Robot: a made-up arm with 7 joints. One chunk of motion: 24 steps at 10 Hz.
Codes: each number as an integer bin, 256 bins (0 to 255) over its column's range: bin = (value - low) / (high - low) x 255, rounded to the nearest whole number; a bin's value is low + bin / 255 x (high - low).
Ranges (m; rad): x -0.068..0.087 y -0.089..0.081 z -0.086..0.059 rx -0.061..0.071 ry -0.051..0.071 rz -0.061..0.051
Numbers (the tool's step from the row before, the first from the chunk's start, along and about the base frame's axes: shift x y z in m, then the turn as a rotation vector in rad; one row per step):
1: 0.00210 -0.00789 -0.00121 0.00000 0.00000 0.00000
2: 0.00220 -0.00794 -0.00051 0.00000 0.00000 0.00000
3: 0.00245 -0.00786 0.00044 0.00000 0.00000 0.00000
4: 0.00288 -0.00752 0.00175 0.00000 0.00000 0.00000
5: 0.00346 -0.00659 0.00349 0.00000 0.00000 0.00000
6: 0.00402 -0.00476 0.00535 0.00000 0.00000 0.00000
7: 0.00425 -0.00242 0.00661 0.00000 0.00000 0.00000
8: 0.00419 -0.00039 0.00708 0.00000 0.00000 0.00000
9: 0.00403 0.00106 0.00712 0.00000 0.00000 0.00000
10: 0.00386 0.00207 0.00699 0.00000 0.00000 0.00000
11: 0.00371 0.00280 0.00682 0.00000 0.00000 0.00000
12: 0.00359 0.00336 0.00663 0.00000 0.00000 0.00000
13: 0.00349 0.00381 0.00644 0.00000 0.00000 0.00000
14: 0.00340 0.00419 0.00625 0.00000 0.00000 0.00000
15: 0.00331 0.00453 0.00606 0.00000 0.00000 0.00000
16: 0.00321 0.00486 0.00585 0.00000 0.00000 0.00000
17: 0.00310 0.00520 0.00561 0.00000 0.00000 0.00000
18: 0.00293 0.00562 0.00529 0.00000 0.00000 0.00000
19: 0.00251 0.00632 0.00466 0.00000 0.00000 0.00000
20: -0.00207 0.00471 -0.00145 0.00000 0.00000 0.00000
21: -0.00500 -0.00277 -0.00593 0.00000 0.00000 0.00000
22: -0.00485 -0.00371 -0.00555 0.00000 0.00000 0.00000
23: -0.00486 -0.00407 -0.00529 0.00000 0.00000 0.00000
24: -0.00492 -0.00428 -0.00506 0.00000 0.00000 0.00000
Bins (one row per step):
1: 115 122 149 118 107 139
2: 115 122 150 118 107 139
3: 116 122 152 118 107 139
4: 117 122 154 118 107 139
5: 118 124 157 118 107 139
6: 118 126 161 118 107 139
7: 119 130 163 118 107 139
8: 119 133 164 118 107 139
9: 119 135 164 118 107 139
10: 118 137 164 118 107 139
11: 118 138 163 118 107 139
12: 118 139 163 118 107 139
13: 118 139 163 118 107 139
14: 117 140 162 118 107 139
15: 117 140 162 118 107 139
16: 117 141 162 118 107 139
17: 117 141 161 118 107 139
18: 117 142 161 118 107 139
19: 116 143 159 118 107 139
20: 108 141 149 118 107 139
21: 104 129 141 118 107 139
22: 104 128 141 118 107 139
23: 104 127 142 118 107 139
24: 104 127 142 118 107 139

